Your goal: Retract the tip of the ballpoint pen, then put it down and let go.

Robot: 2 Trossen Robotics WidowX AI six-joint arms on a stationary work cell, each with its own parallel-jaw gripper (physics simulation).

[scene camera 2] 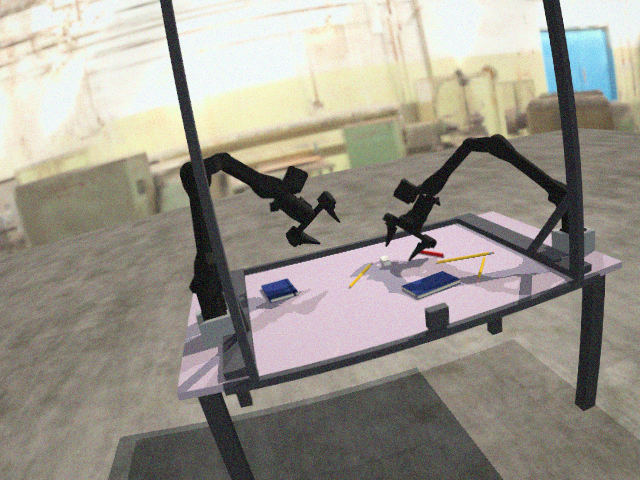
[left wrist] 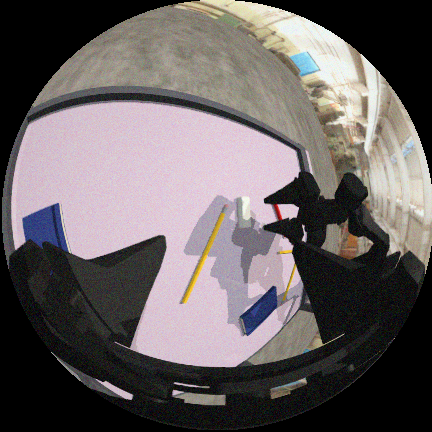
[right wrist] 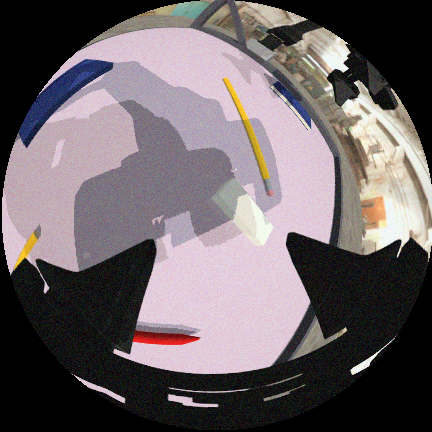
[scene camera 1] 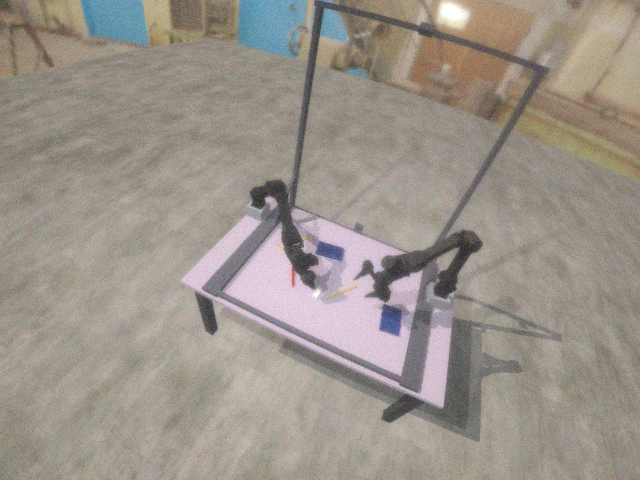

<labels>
My left gripper is open, with nothing in its grasp. Also in view: a white eraser.
</labels>
